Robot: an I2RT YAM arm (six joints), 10 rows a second.
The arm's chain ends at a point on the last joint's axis. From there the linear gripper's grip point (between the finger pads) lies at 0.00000 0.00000 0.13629 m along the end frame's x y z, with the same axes.
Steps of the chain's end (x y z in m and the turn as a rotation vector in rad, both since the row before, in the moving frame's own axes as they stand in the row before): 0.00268, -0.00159, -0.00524, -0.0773, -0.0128, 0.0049; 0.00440, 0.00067, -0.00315, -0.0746, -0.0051, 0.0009; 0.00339, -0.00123, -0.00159, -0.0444, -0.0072, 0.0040; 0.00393, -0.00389, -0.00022, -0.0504, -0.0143, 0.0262; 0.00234, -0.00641, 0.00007, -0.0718, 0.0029, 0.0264; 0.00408, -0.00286, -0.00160, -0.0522, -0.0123, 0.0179; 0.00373, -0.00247, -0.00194, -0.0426, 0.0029, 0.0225; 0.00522, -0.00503, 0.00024, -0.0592, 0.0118, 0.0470; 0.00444, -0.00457, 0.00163, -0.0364, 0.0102, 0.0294
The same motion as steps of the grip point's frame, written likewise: 0.00091, 0.00893, -0.00566, -0.0773, -0.0128, 0.0049; 0.00370, 0.01083, -0.00353, -0.0746, -0.0051, 0.0009; 0.00240, 0.00482, -0.00173, -0.0444, -0.0072, 0.0040; 0.00189, 0.00295, -0.00041, -0.0504, -0.0143, 0.0262; 0.00261, 0.00337, -0.00028, -0.0718, 0.0029, 0.0264; 0.00234, 0.00424, -0.00180, -0.0522, -0.0123, 0.0179; 0.00406, 0.00334, -0.00206, -0.0426, 0.0029, 0.0225; 0.00664, 0.00307, -0.00001, -0.0592, 0.0118, 0.0470; 0.00576, 0.00041, 0.00153, -0.0364, 0.0102, 0.0294
